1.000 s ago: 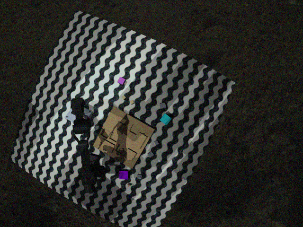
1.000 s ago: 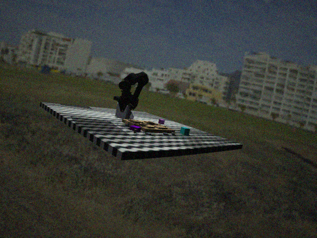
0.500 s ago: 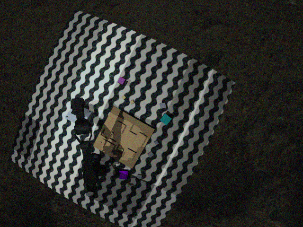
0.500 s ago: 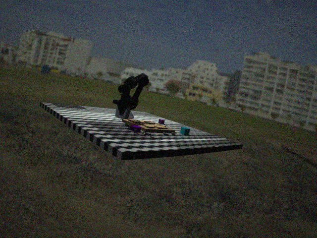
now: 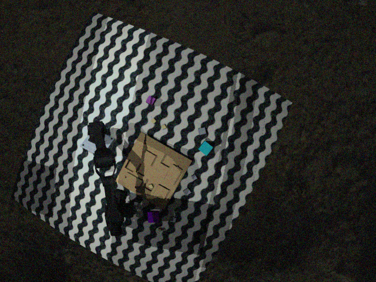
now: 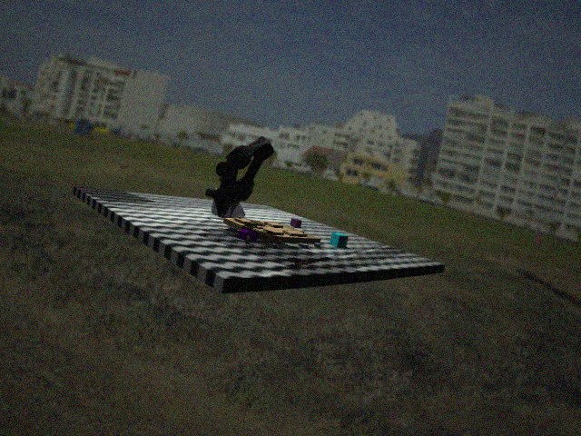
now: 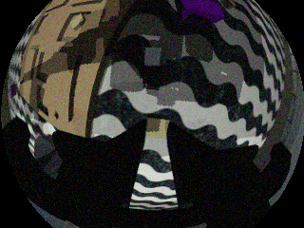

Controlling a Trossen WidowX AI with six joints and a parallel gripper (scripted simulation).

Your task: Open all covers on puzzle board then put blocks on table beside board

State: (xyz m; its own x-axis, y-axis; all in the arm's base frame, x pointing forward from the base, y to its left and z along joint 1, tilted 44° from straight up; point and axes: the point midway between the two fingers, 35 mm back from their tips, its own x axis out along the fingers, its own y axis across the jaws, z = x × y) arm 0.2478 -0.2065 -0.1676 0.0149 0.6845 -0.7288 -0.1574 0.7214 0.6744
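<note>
Right now my gripper tip is 200 mm to the right of the tan puzzle board, 90 mm short of it and 30 mm above it. From my gripper tip the other things lie so: grey bit (500 mm to the left, 240 mm ahead, 40 mm below); teal block (430 mm to the left, 290 mm ahead, 20 mm below); purple block (170 mm ahead, 30 mm below, 10 mm to the right).
</note>
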